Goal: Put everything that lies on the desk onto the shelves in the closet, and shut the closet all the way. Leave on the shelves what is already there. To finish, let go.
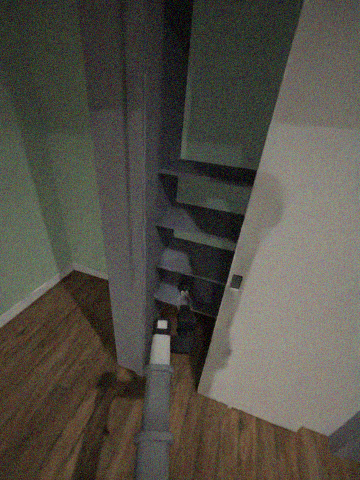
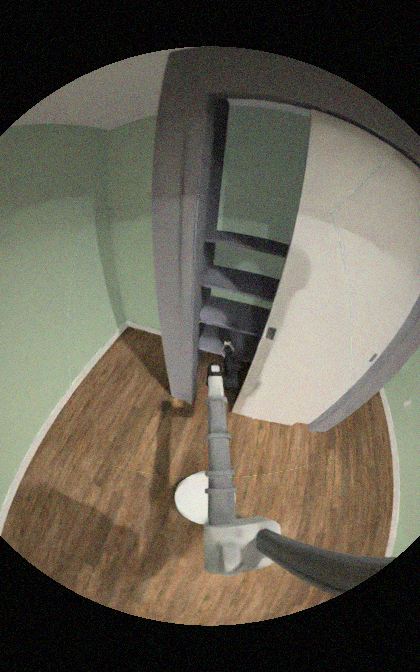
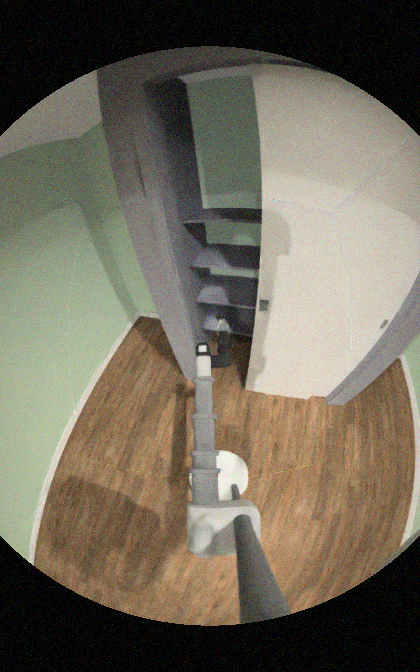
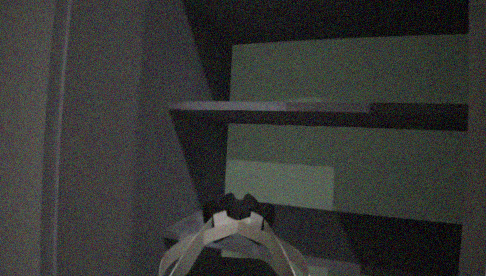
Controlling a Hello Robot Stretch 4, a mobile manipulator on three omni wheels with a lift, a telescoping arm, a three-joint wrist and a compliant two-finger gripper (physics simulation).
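The closet's pale sliding door (image 1: pixel 300 260) (image 2: pixel 320 280) (image 3: pixel 310 270) (image 4: pixel 477 150) covers the right part of the closet. The left part stands open, with several grey shelves (image 1: pixel 210 176) (image 2: pixel 245 240) (image 3: pixel 230 218) (image 4: pixel 250 106) showing. I see no objects on the visible shelf parts; much of them is dark or behind the door. A small dark recessed handle (image 1: pixel 236 281) (image 2: pixel 271 333) (image 3: pixel 264 305) sits near the door's left edge. My gripper (image 1: pixel 184 291) (image 2: pixel 228 345) (image 3: pixel 222 322) (image 4: pixel 239 208) is shut and empty, in the opening before the lower shelves, left of the door edge. The desk does not show.
The closet's grey left side post (image 1: pixel 120 225) (image 2: pixel 175 250) (image 3: pixel 150 250) (image 4: pixel 100 125) stands close left of my arm (image 1: pixel 158 400) (image 2: pixel 218 450) (image 3: pixel 204 430). A second handle (image 2: pixel 373 357) (image 3: pixel 384 324) shows farther right. Green walls stand left and right of the closet.
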